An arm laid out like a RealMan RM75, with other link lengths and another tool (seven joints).
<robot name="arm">
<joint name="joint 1" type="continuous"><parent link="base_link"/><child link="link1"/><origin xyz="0 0 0.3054" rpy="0 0 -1.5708"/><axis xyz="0 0 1"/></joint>
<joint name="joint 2" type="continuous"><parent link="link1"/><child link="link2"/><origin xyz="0 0 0" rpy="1.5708 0 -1.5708"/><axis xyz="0 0 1"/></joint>
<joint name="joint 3" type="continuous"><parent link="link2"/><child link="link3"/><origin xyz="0 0.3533 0" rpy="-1.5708 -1.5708 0"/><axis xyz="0 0 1"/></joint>
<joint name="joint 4" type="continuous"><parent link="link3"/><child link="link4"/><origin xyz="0 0 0" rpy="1.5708 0 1.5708"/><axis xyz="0 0 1"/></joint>
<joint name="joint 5" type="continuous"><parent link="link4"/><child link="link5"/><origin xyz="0 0.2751 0" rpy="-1.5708 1.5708 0"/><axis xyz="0 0 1"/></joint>
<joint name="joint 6" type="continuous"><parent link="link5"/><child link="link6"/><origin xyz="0 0 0" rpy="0 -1.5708 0"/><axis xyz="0 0 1"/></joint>
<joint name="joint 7" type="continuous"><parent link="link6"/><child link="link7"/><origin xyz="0.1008 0 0" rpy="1.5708 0 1.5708"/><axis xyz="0 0 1"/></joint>
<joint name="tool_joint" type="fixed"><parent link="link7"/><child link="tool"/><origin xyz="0.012 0.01 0.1" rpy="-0.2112 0 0.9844"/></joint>
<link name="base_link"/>
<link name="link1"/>
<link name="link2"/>
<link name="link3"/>
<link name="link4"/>
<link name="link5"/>
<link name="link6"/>
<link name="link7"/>
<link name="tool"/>
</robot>
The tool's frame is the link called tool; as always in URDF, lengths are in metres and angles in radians. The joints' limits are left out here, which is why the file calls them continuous.
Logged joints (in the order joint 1, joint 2, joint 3, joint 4, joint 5, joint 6, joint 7), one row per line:
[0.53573, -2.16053, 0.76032, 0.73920, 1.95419, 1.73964, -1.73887]
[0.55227, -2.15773, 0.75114, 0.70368, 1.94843, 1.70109, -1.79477]
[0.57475, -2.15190, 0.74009, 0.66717, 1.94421, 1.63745, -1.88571]
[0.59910, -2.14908, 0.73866, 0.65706, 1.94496, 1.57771, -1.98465]
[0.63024, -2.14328, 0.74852, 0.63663, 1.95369, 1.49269, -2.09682]
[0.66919, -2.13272, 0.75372, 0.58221, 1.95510, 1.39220, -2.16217]
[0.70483, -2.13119, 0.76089, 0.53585, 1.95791, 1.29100, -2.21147]
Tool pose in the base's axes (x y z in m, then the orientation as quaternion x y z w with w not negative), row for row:
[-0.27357, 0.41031, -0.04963, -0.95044, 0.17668, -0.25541, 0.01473]
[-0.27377, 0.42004, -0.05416, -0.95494, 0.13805, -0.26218, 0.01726]
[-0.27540, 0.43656, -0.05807, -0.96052, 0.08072, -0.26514, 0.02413]
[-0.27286, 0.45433, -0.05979, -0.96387, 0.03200, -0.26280, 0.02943]
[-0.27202, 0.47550, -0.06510, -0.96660, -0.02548, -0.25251, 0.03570]
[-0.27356, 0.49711, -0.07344, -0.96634, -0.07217, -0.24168, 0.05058]
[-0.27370, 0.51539, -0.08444, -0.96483, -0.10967, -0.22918, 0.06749]
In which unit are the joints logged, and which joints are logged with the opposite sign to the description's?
The joints are logged in radians. Opposite sign: joint 1.
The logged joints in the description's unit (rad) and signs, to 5 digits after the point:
[-0.53573, -2.16053, 0.76032, 0.73920, 1.95419, 1.73964, -1.73887]
[-0.55227, -2.15773, 0.75114, 0.70368, 1.94843, 1.70109, -1.79477]
[-0.57475, -2.15190, 0.74009, 0.66717, 1.94421, 1.63745, -1.88571]
[-0.59910, -2.14908, 0.73866, 0.65706, 1.94496, 1.57771, -1.98465]
[-0.63024, -2.14328, 0.74852, 0.63663, 1.95369, 1.49269, -2.09682]
[-0.66919, -2.13272, 0.75372, 0.58221, 1.95510, 1.39220, -2.16217]
[-0.70483, -2.13119, 0.76089, 0.53585, 1.95791, 1.29100, -2.21147]

